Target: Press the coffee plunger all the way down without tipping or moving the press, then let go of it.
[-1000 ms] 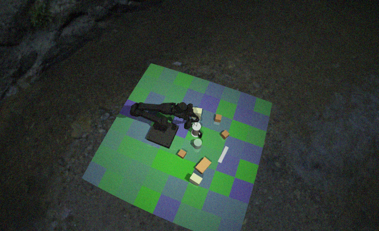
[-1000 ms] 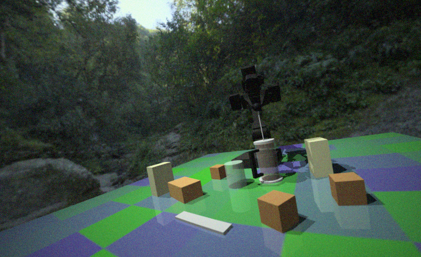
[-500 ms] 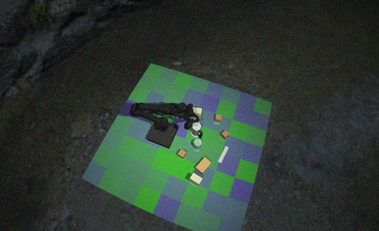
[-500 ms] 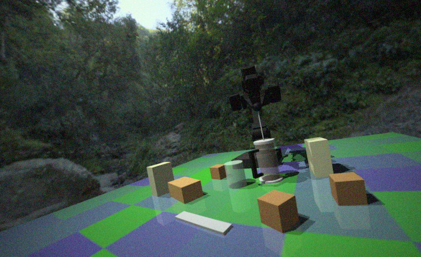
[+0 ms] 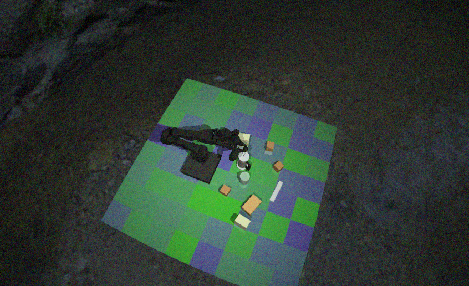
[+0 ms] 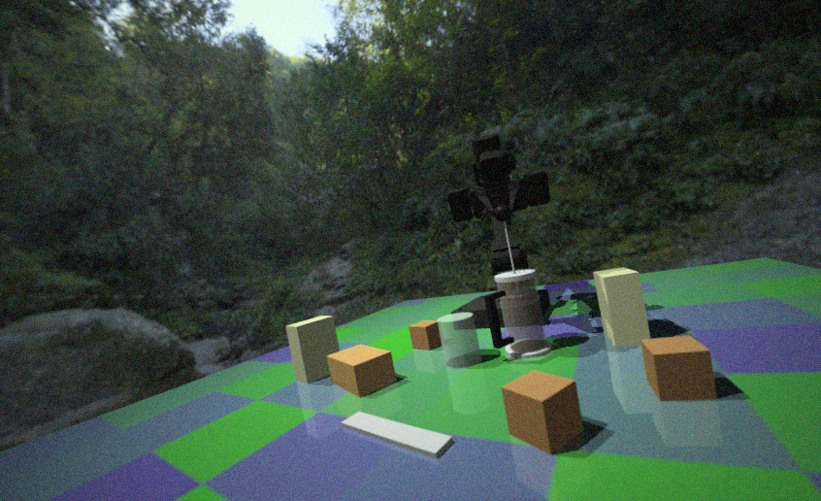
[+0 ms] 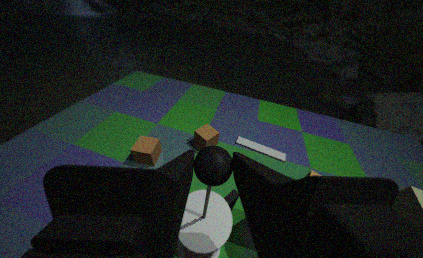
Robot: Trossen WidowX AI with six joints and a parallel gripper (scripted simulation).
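The coffee press is 10 mm to the right of my gripper tip and 120 mm below it. Also, from my gripper tip: flat white bar: 270 mm ahead, 70 mm to the right, 240 mm below.
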